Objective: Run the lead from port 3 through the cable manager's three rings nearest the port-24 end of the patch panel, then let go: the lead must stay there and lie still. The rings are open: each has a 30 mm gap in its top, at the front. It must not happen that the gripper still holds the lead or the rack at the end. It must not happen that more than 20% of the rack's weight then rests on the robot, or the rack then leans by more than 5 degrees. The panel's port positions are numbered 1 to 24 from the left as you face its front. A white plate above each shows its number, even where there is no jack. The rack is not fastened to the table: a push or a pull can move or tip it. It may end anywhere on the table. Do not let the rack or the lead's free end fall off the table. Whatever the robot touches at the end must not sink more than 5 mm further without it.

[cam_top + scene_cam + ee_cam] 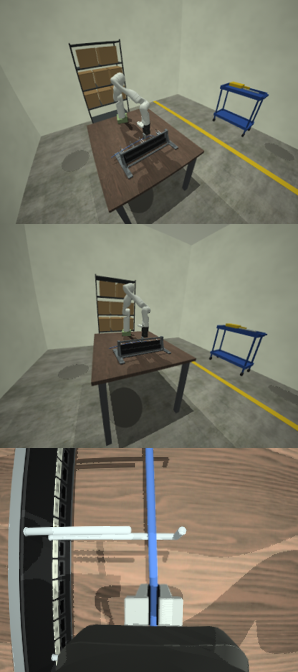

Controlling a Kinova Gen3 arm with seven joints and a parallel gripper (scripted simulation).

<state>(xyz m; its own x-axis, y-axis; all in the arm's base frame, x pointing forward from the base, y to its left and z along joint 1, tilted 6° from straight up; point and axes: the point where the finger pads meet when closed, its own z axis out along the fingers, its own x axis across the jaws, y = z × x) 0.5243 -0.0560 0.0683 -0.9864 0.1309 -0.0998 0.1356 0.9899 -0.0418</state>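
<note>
The patch-panel rack is 90 mm ahead of my hand, 60 mm to the right of it and 10 mm below it.
</note>
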